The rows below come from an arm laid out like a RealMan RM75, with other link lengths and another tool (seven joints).
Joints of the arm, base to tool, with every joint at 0 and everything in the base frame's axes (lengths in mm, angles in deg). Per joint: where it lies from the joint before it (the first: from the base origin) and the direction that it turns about. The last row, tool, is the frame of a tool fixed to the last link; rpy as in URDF.
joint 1: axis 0 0 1 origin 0 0 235.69
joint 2: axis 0 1 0 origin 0 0 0
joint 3: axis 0 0 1 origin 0 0 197.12
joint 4: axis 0 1 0 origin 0 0 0
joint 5: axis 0 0 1 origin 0 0 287.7
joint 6: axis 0 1 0 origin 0 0 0
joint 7: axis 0 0 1 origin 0 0 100.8
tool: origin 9 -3 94 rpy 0 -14.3 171.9
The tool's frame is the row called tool.
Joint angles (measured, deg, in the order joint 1, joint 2, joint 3, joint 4, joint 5, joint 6, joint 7), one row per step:
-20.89 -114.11 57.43 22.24 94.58 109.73 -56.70
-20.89 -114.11 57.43 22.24 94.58 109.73 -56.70
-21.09 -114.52 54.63 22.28 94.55 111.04 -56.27
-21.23 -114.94 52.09 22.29 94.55 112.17 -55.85
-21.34 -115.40 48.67 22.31 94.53 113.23 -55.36
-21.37 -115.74 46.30 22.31 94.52 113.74 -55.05
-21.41 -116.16 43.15 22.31 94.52 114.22 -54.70
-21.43 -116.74 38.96 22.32 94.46 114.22 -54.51
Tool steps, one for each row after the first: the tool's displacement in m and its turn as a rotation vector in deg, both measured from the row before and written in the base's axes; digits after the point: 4 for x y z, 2 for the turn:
0.0000 0.0000 0.0000 0.00 0.00 0.00
0.0040 0.0032 0.0073 2.01 -2.17 -0.11
0.0031 0.0023 0.0063 1.85 -1.94 -0.04
0.0022 0.0037 0.0085 2.71 -2.19 0.35
0.0007 0.0025 0.0055 1.94 -1.37 0.47
0.0001 0.0035 0.0072 2.60 -1.65 0.80
-0.0016 0.0056 0.0088 3.49 -1.89 1.75

